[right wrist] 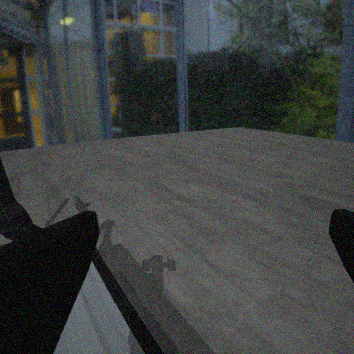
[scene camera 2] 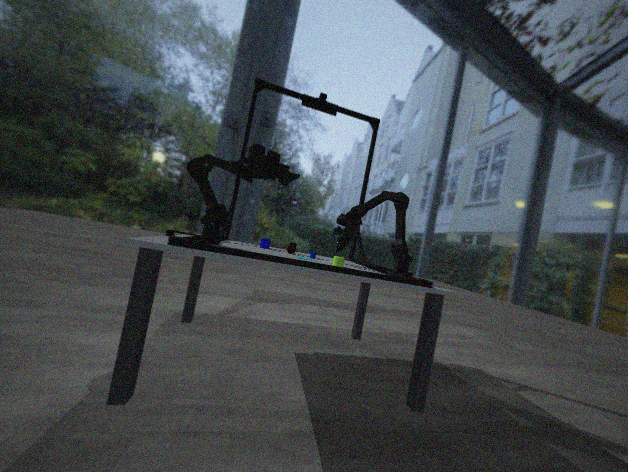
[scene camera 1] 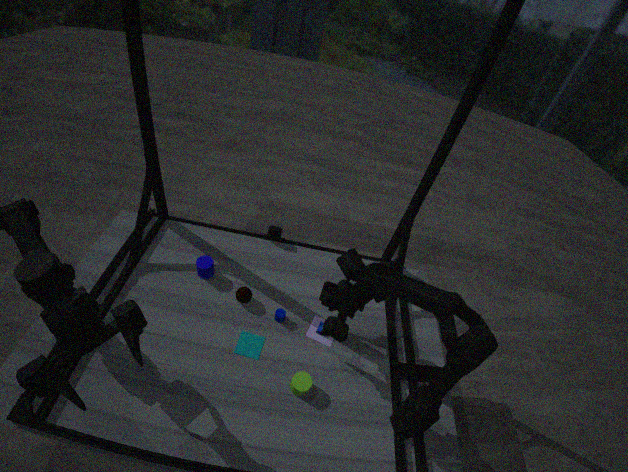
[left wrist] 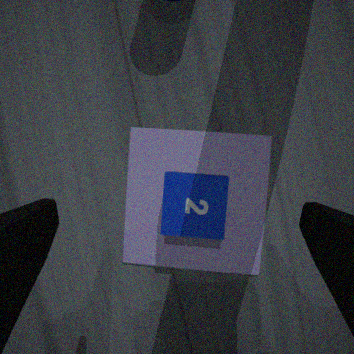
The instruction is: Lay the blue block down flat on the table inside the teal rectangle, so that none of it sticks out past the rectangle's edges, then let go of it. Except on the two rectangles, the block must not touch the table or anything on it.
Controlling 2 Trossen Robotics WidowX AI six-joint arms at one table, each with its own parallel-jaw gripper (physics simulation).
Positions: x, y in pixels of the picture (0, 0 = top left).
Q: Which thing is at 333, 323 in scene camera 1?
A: My left gripper.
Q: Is my left gripper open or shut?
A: Open.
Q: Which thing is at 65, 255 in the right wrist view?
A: My right gripper.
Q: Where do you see a lilac rectangle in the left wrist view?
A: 245, 158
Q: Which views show my right gripper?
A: The right wrist view, scene camera 2 and scene camera 1 only.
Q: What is my left gripper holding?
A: Nothing.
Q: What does my right gripper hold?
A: Nothing.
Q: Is my right gripper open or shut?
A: Open.
